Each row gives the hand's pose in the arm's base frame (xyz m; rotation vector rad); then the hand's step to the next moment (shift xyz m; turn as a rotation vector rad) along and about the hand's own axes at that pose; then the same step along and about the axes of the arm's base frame.
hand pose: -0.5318 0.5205 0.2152 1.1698 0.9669 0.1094
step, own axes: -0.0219 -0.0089 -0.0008 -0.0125 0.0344 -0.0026
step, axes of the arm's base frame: -0.0174 -0.0150 0.0055 0.0041 0.0101 0.0350
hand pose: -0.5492 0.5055 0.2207 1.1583 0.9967 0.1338
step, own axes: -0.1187 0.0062 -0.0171 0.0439 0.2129 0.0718
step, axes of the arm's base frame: -0.0794 -0.0517 0.0738 0.1590 0.0687 0.1497
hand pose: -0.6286 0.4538 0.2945 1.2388 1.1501 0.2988
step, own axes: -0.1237 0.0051 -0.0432 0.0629 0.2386 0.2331
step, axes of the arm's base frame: -0.0887 -0.0628 0.0733 0.3075 -0.0016 0.1438
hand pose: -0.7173 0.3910 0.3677 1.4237 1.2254 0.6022
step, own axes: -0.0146 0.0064 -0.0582 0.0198 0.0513 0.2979
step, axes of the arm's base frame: -0.0538 0.0110 0.0250 0.2858 -0.0939 -0.0355
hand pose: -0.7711 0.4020 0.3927 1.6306 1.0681 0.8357
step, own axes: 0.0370 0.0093 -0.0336 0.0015 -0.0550 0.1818
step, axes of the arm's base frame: -0.0136 0.0448 0.0197 0.1485 -0.0553 -0.1047
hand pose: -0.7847 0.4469 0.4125 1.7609 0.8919 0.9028
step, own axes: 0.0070 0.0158 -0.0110 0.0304 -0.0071 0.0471
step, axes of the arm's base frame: -0.0035 0.0057 0.0194 0.0537 0.0095 -0.0148
